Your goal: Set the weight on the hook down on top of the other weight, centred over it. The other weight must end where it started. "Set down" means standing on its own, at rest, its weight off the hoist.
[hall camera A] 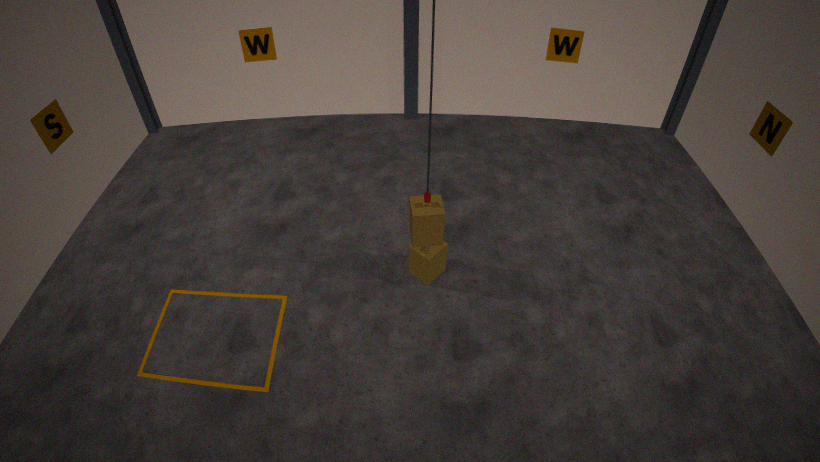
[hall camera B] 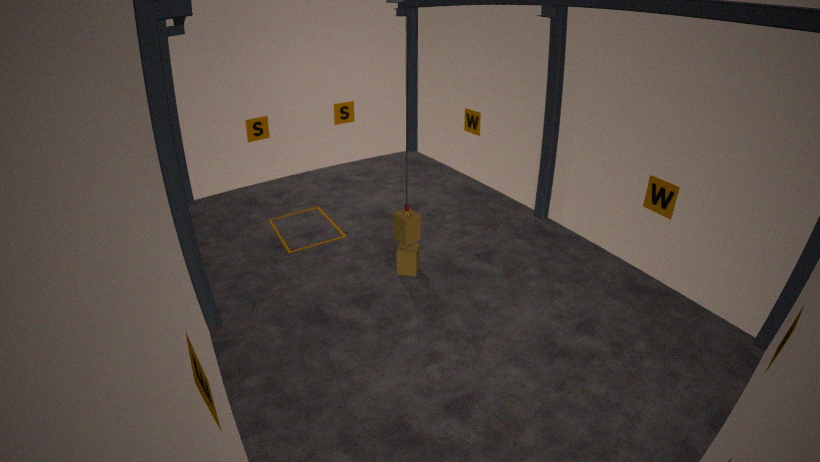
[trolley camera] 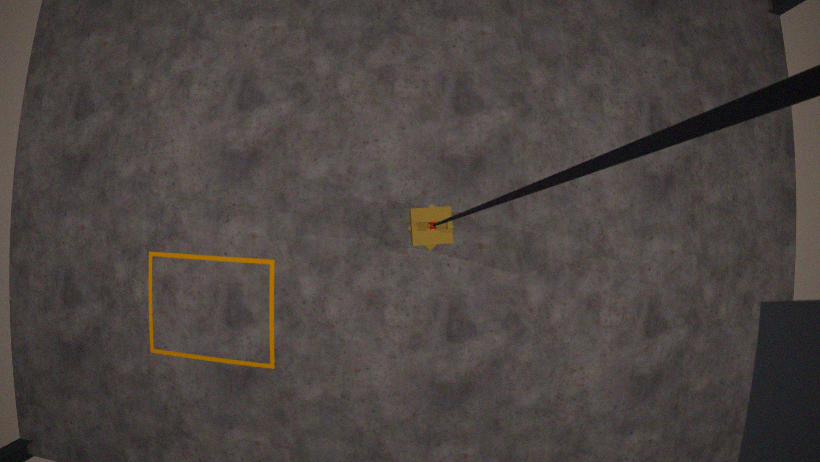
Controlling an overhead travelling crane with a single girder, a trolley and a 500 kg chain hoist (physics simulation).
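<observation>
My gripper, the red hook [hall camera A: 427, 198] [hall camera B: 406, 208] [trolley camera: 432, 225], holds the upper yellow weight [hall camera A: 427, 228] [hall camera B: 406, 228] [trolley camera: 421, 236] upright on a straight chain. The other yellow weight [hall camera A: 426, 267] [hall camera B: 407, 262] [trolley camera: 430, 247] stands on the floor directly below, turned about 45 degrees to the upper one. In hall camera A part of its top face and a fitting on it show below the upper weight's bottom edge, so the upper weight seems to hang slightly above it. In the trolley camera the lower weight's corners peek out on all four sides, about evenly.
A yellow marked square [hall camera A: 277, 344] [hall camera B: 279, 235] [trolley camera: 271, 312] lies on the floor toward the S wall, away from the weights. Steel columns [hall camera A: 410, 57] [hall camera B: 552, 114] stand along the walls. The dark chain [trolley camera: 573, 167] crosses the trolley camera view.
</observation>
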